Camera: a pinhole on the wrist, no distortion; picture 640 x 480 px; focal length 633.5 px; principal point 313.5 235.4 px. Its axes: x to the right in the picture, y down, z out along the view. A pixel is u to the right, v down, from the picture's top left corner.
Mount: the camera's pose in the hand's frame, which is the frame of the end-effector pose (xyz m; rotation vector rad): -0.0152 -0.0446 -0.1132 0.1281 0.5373 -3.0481
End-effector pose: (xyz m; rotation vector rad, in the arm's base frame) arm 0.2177 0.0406 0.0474 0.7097 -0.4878 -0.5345
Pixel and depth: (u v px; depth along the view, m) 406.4 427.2 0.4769
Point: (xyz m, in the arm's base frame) -0.1290 -0.2443 -0.0421
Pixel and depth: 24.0 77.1 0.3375
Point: 0.1353 -0.1906 0.1799
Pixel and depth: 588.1 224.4 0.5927
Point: -0.3389 -0.1255 0.0769
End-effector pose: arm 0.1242 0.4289 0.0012 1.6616 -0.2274 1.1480
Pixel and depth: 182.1 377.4 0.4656
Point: 0.5106 0.3328 -0.1456
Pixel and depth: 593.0 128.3 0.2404
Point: 0.1755 0.3198 -0.1640
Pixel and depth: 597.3 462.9 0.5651
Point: 0.4319 0.2370 -0.5013
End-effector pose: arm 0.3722 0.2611 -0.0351 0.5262 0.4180 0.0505
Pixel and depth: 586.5 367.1 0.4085
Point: 0.2489 -0.1124 0.0875
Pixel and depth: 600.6 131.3 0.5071
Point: 0.2495 -0.0860 0.2881
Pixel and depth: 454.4 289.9 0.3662
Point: 0.3338 -0.0334 0.0756
